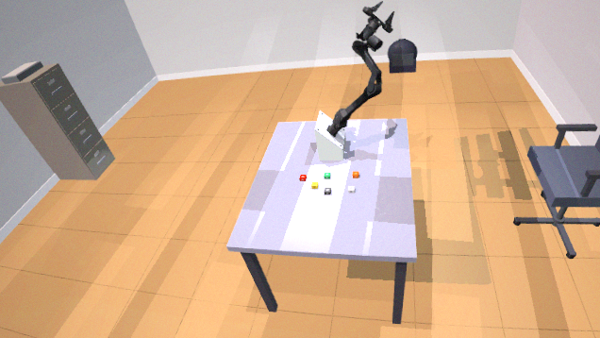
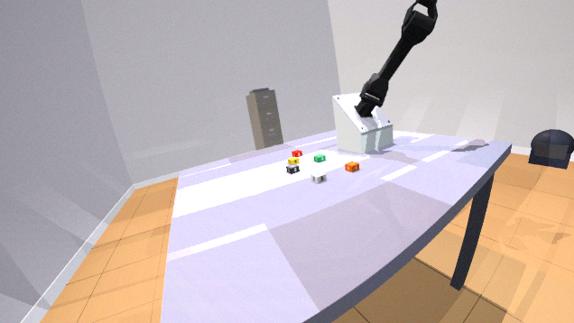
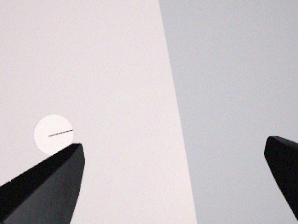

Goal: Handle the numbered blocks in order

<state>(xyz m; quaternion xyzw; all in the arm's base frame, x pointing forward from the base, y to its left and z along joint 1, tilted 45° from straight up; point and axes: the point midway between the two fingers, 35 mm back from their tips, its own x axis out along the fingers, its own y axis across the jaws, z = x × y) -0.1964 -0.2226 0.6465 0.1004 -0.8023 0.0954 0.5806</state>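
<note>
The green block is 760 mm below my gripper tip, 490 mm ahead of it and 310 mm to the right of it. Also, from my gripper tip: orange block: 760 mm below, 470 mm ahead, 150 mm to the right; white block: 760 mm below, 590 mm ahead, 160 mm to the right; black block: 760 mm below, 620 mm ahead, 280 mm to the right.
</note>
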